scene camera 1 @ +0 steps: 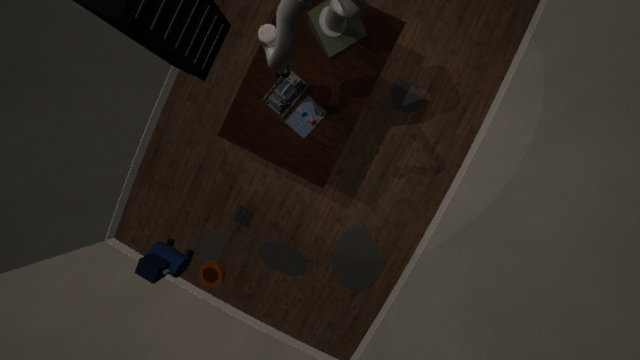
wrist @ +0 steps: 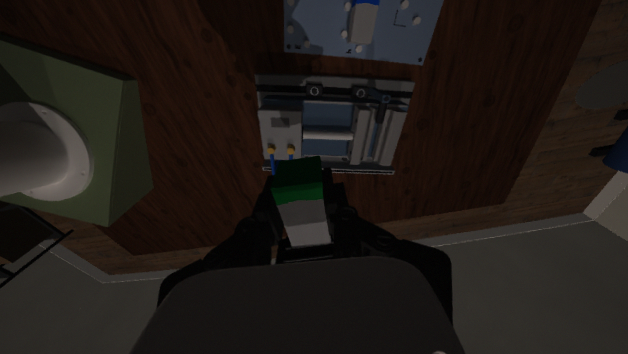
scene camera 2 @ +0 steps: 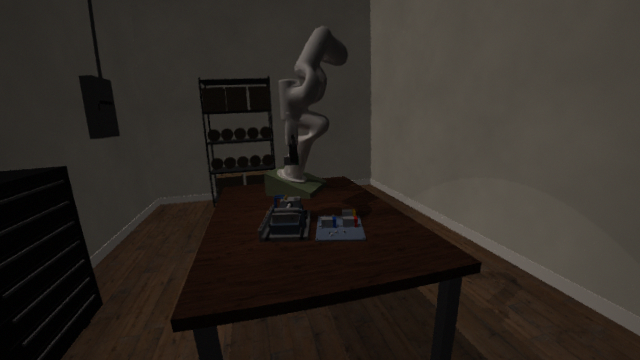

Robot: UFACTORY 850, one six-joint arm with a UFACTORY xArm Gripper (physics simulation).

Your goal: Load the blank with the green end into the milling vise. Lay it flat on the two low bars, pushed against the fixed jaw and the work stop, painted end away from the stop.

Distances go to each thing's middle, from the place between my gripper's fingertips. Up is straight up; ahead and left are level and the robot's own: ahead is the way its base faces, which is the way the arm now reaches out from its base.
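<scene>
There's a grey ledge [wrist: 260, 78] that's 4 cm ahead of my hand, 5 cm to the right of it and 26 cm below it. The blue tray [scene camera 2: 351, 233] is 13 cm ahead of my hand and 15 cm to the left of it, and it's 27 cm lower than the hand. And then the green-ended blank [wrist: 297, 187], that one's 1 cm above my hand and 1 cm to the right of it.
</scene>
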